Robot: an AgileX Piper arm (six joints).
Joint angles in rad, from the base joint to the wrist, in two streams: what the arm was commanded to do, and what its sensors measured. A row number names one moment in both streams.
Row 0, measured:
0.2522, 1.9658, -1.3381, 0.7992, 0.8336, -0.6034
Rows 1 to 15, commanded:
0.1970, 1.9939, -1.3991, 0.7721, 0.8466, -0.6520
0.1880, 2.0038, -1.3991, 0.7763, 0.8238, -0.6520
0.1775, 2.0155, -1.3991, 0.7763, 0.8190, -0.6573
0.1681, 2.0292, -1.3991, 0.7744, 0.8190, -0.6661
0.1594, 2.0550, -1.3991, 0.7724, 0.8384, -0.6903
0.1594, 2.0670, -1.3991, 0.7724, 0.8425, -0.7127
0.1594, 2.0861, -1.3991, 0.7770, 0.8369, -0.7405
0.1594, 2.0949, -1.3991, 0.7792, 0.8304, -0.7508
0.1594, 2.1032, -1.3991, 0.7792, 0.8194, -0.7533
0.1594, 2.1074, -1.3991, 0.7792, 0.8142, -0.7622
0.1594, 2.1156, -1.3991, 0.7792, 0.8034, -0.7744
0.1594, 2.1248, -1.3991, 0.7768, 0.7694, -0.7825
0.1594, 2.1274, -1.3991, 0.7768, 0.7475, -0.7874
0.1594, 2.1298, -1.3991, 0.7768, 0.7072, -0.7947
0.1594, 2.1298, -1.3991, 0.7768, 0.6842, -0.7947
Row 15, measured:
0.1648, 2.1269, -1.3948, 0.7777, 0.7610, -0.7733
